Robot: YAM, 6 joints.
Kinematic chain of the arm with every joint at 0, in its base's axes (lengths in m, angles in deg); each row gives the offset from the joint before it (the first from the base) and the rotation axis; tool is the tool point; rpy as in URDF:
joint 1: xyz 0 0 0.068 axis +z
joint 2: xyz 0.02 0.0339 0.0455 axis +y
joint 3: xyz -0.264 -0.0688 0 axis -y
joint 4: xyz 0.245 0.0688 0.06 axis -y
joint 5: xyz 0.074 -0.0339 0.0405 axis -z
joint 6: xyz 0.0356 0 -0.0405 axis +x
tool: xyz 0 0 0 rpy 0 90 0
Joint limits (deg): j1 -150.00..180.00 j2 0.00..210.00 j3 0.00..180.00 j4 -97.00..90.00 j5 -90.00..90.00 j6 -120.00..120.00
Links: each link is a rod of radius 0.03 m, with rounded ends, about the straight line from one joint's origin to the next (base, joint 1, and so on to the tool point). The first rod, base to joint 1, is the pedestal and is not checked.
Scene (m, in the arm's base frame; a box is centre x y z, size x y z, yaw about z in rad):
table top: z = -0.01
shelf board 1: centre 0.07 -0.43 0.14 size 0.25 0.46 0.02 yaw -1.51
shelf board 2: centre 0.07 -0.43 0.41 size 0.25 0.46 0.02 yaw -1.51
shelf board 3: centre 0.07 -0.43 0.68 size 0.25 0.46 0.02 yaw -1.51
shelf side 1: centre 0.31 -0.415 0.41 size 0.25 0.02 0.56 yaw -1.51
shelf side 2: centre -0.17 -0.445 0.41 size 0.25 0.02 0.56 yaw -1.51
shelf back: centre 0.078 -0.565 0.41 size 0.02 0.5 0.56 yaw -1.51
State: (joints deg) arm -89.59 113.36 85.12 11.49 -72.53 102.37
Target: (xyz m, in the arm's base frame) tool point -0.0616 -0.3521 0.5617
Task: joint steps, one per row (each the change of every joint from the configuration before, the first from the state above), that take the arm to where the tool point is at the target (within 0.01 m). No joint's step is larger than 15 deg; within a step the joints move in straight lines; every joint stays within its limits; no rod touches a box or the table.
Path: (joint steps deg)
1: -1.05 -13.66 -11.89 -4.96 -2.89 0.00
2: -1.05 -13.67 -11.90 -4.96 -2.90 0.00
3: -1.04 -13.66 -11.89 -4.96 -2.89 0.00
4: -1.05 -13.67 -11.90 -4.96 -2.90 0.00
5: -6.63 2.76 13.85 5.04 3.03 0.00
6: -6.64 2.76 13.86 5.05 3.02 0.00
7: -6.63 2.75 13.85 5.04 3.02 0.00
8: -6.63 2.76 13.85 5.05 3.02 0.00
9: 5.08 10.56 9.00 2.45 2.48 0.00
10: 5.07 10.55 8.99 2.45 2.47 0.00
11: 5.08 10.56 9.00 2.45 2.48 0.00

